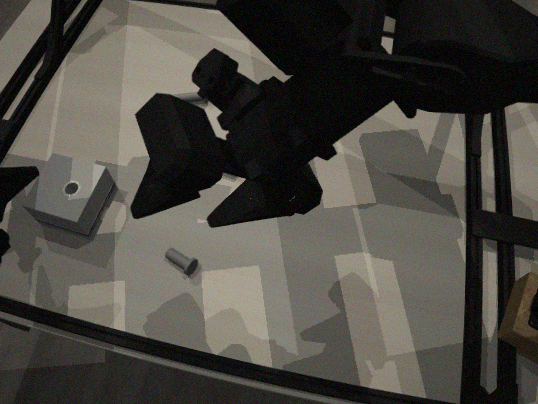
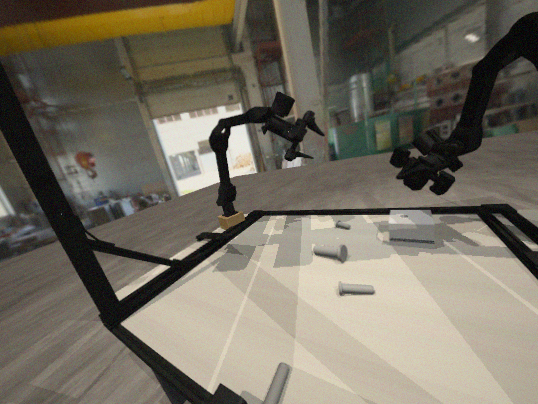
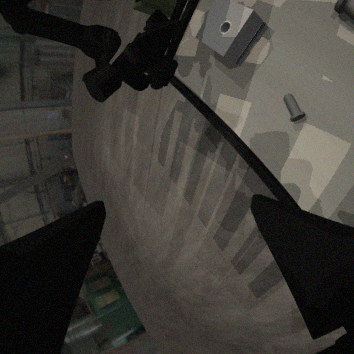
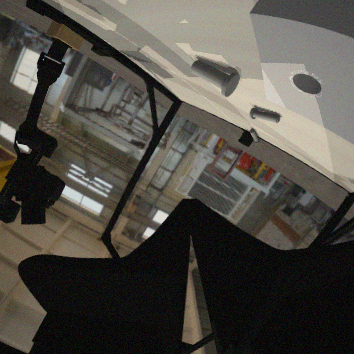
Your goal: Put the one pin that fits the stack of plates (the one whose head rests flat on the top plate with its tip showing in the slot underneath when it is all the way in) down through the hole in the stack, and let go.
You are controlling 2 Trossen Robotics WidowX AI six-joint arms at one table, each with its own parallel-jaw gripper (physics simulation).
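Note:
The grey stack of plates (image 2: 412, 228) (image 1: 95, 204) (image 3: 242, 33) stands near the table's edge, its hole (image 3: 225, 26) (image 4: 306, 83) empty. A short pin (image 1: 181, 261) (image 2: 343, 224) (image 3: 293, 107) lies loose on the table near the stack. A thick pin (image 2: 331, 252) (image 4: 215, 75) and a thin pin (image 2: 355, 288) (image 4: 265, 114) lie farther out. My right gripper (image 4: 188, 205) (image 2: 404, 168) (image 3: 179, 22) is shut and empty, in the air beside the stack. My left gripper (image 3: 178, 205) (image 2: 315, 145) (image 1: 171, 218) is open and empty, high above the table.
Another pin (image 2: 277, 382) lies at the near table corner. A further pin (image 1: 191, 97) shows partly behind the left gripper. A black frame (image 2: 167, 276) (image 1: 227, 362) rims the table. The left arm's base (image 2: 230, 220) stands at the far corner.

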